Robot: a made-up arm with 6 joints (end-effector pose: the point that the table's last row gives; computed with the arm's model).
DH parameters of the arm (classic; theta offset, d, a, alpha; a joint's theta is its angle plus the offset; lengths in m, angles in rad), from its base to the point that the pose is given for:
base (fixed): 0 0.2 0 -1.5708
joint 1: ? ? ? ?
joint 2: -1.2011 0 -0.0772 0
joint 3: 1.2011 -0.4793 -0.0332 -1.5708
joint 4: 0 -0.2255 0.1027 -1.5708
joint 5: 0 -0.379 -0.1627 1.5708
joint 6: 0 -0.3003 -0.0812 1.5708
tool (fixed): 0 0.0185 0 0
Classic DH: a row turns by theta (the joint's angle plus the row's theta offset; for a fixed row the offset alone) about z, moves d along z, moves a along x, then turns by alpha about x.
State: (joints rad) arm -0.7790 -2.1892 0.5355 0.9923 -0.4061 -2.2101
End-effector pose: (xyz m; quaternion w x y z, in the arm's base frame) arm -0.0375 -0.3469 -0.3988 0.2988 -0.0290 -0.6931 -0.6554
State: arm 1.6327 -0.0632 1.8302 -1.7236 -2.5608 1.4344
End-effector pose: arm -0.1685 -0.5526 0.0163 0.6860 -0.2385 -0.3897 0.5663
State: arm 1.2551 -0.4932 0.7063 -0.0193 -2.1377 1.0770
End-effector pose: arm 0.1479 -0.1493 -0.2894 0.1567 0.0742 0.3519 0.9198
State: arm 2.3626 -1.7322 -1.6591 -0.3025 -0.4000 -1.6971
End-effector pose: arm -0.3580 0.4535 0.0968 0.0544 -0.8205 0.0697 0.5648
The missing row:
joint 1: 0 -0.0981 0.0512 1.5708
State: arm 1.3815 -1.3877 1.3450 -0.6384 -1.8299 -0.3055
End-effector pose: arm 0.1295 -0.4480 0.0095 0.6062 0.3847 0.1451 0.6808
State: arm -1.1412 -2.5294 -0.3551 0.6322 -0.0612 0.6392
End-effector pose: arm -0.0098 0.3414 0.0199 0.1535 0.9240 -0.0080 -0.3501
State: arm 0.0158 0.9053 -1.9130 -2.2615 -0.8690 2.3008
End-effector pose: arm -0.7325 0.1143 -0.3312 0.6603 -0.2762 0.1749 -0.6761
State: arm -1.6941 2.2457 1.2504 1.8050 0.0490 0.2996
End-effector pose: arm 0.4988 0.1748 -0.2928 0.1733 0.9318 0.0600 0.3132
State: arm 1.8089 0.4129 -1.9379 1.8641 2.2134 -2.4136
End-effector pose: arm -0.5020 -0.3256 0.2644 0.0577 -0.3492 0.7737 0.5255
